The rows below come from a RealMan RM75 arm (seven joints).
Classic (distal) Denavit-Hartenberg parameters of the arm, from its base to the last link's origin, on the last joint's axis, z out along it. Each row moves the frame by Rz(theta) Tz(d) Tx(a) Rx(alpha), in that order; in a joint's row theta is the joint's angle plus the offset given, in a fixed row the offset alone. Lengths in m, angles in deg.
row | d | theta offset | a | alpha
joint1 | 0.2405 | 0 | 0 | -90
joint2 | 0 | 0 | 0 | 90
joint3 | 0.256 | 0 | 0 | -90
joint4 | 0 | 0 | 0 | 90
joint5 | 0.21 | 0 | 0 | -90
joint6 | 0 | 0 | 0 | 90
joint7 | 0.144 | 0 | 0 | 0
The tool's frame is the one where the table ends.
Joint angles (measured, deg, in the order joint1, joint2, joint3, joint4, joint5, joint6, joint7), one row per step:
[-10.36 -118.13 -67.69 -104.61 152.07 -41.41 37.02]
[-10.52 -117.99 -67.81 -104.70 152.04 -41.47 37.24]
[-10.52 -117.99 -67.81 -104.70 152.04 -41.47 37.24]
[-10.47 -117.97 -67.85 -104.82 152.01 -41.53 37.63]
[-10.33 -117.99 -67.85 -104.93 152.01 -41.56 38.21]
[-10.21 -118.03 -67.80 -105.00 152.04 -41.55 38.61]
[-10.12 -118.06 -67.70 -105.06 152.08 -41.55 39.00]
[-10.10 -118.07 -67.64 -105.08 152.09 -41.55 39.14]
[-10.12 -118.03 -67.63 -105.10 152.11 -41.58 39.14]
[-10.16 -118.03 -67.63 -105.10 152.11 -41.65 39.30]
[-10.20 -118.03 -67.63 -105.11 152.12 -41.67 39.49]
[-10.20 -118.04 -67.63 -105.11 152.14 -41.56 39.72]
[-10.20 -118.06 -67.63 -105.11 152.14 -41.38 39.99]
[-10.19 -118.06 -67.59 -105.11 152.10 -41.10 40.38]
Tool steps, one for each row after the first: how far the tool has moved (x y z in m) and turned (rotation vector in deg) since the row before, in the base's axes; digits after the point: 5 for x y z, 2 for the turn. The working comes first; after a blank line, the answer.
Tool pose at each row, in the base's axes (x y z in m, rotation vector in deg; the steps are taken from these numbers as rounded here):
[-0.09440 0.30940 -0.02729 -136.48 -4.07 -8.30]
[-0.09402 0.31000 -0.02626 -136.39 -3.59 -8.16]
[-0.09402 0.31000 -0.02626 -136.39 -3.59 -8.16]
[-0.09394 0.30986 -0.02581 -136.36 -3.14 -8.01]
[-0.09411 0.30948 -0.02560 -136.34 -2.55 -7.76]
[-0.09415 0.30906 -0.02570 -136.33 -2.13 -7.61]
[-0.09406 0.30855 -0.02602 -136.37 -1.66 -7.45]
[-0.09393 0.30830 -0.02625 -136.41 -1.46 -7.39]
[-0.09396 0.30830 -0.02616 -136.42 -1.40 -7.33]
[-0.09388 0.30829 -0.02625 -136.47 -1.18 -7.21]
[-0.09366 0.30833 -0.02624 -136.47 -0.90 -7.12]
[-0.09343 0.30847 -0.02611 -136.38 -0.58 -7.11]
[-0.09301 0.30865 -0.02593 -136.26 -0.21 -7.16]
[-0.09243 0.30877 -0.02578 -136.11 0.33 -7.26]

[0.00038 0.00060 0.00103 0.12 0.24 -0.30]
[0.00000 0.00000 0.00000 0.00 0.00 0.00]
[0.00008 -0.00014 0.00045 0.06 0.24 -0.28]
[-0.00017 -0.00038 0.00021 0.06 0.35 -0.35]
[-0.00004 -0.00042 -0.00010 0.04 0.23 -0.26]
[0.00009 -0.00051 -0.00032 -0.01 0.25 -0.30]
[0.00013 -0.00025 -0.00023 -0.03 0.10 -0.13]
[-0.00003 0.00000 0.00009 -0.01 0.06 -0.03]
[0.00008 -0.00001 -0.00009 -0.04 0.15 -0.13]
[0.00022 0.00004 0.00001 0.02 0.15 -0.18]
[0.00023 0.00014 0.00013 0.10 0.10 -0.22]
[0.00042 0.00018 0.00018 0.13 0.07 -0.28]
[0.00058 0.00012 0.00015 0.17 0.08 -0.41]

